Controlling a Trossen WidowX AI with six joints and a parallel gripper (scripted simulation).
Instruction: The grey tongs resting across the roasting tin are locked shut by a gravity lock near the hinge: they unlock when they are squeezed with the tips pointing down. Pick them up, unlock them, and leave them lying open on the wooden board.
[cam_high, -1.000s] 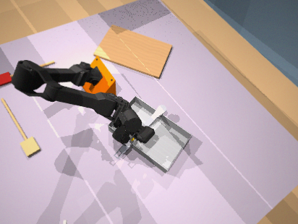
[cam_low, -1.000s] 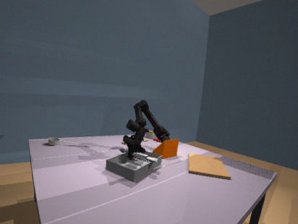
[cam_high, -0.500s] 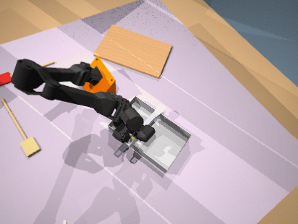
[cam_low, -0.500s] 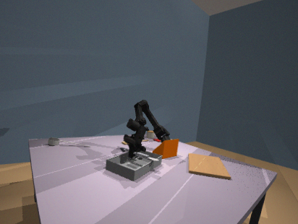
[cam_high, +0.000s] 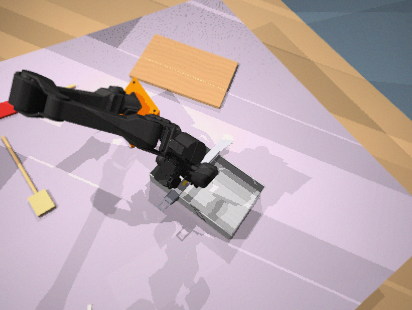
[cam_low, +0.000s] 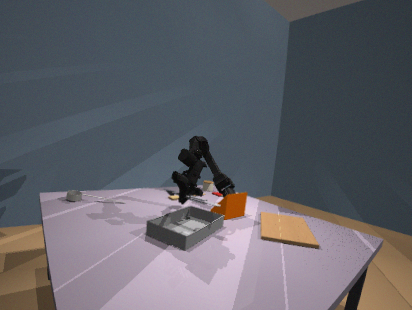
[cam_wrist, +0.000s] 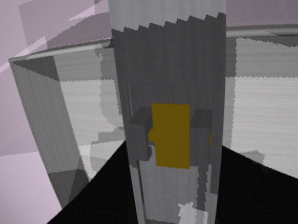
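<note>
My gripper tip is 80 mm above the roasting tin, 60 mm to the right of it and 10 mm past it. Round my gripper tip: yellow lock piece (30 mm to the right, 30 mm above, 10 mm behind); then wooden board (470 mm behind, 220 mm to the left, 100 mm below); then red spatula (560 mm behind, 340 mm to the right, 100 mm below).
</note>
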